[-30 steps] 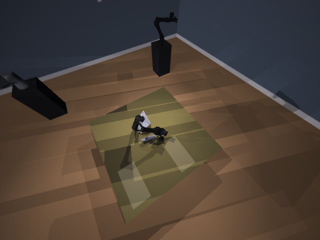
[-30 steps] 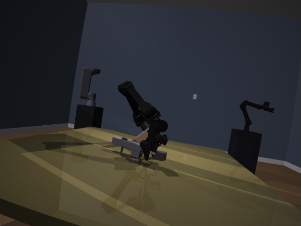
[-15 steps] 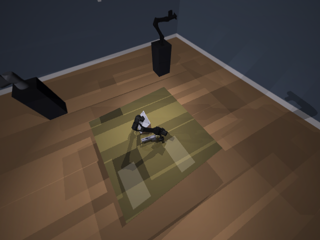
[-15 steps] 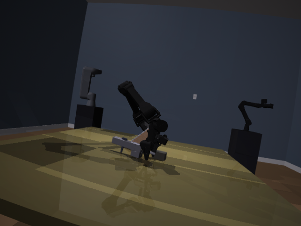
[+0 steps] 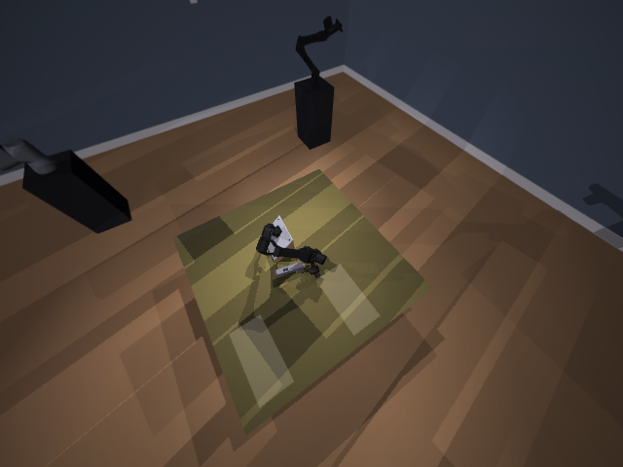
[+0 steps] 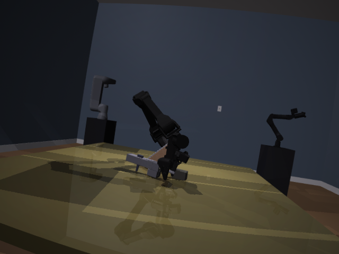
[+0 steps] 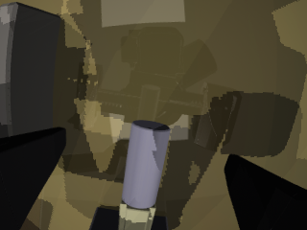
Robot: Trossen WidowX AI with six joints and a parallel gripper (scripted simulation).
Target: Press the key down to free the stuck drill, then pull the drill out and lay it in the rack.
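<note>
Right now the drill is 40 mm to the right of my gripper tip, 40 mm above it and 10 mm behind it. Also, from my gripper tip: dark key: 160 mm to the right, 40 mm above, 30 mm behind; then dark block: 70 mm behind, 40 mm to the left, 10 mm above; then grey block-shaped holder: 140 mm to the right, 40 mm above, 30 mm behind.
</note>
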